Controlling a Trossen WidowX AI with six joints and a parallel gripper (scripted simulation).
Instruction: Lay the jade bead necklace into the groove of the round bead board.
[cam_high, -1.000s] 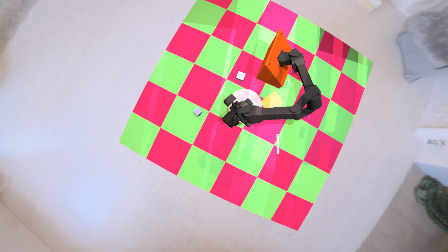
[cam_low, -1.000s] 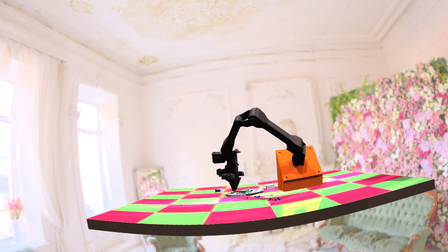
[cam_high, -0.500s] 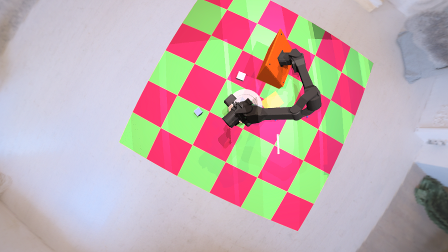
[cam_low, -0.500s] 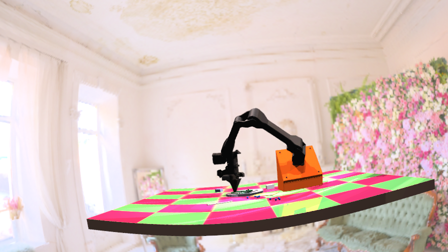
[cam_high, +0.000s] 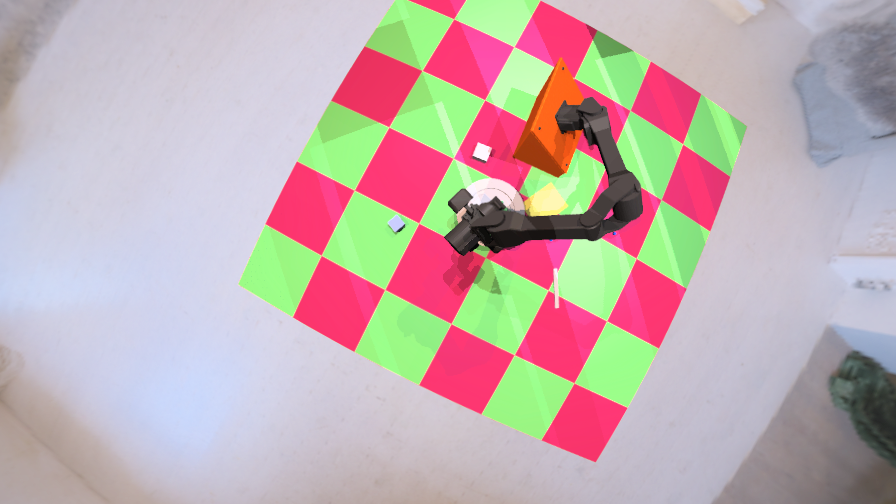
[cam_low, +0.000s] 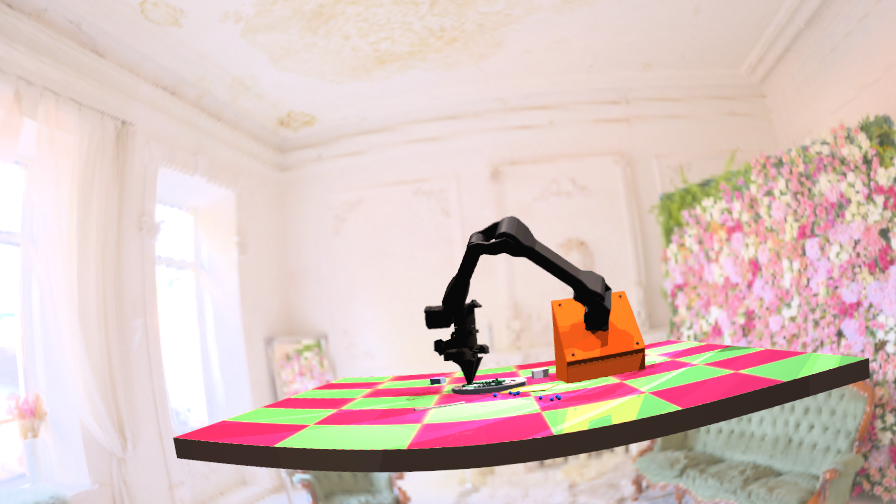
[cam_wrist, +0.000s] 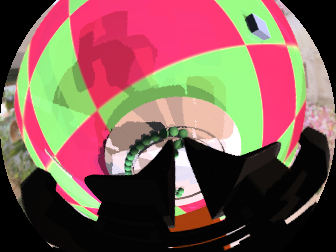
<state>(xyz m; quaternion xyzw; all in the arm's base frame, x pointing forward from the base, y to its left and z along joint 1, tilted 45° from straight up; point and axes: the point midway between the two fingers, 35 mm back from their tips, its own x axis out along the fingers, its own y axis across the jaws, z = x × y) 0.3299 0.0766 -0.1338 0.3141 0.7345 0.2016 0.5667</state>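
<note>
Now: gripper tip 50 mm past the round bead board, 20 mm to the right of it and 10 mm above it. Round my gripper tip: pale blue cube (120 mm ahead, 200 mm to the right, 10 mm below); white cube (190 mm behind, 100 mm to the right); yellow patch (160 mm behind, 140 mm to the left, 10 mm below).
</note>
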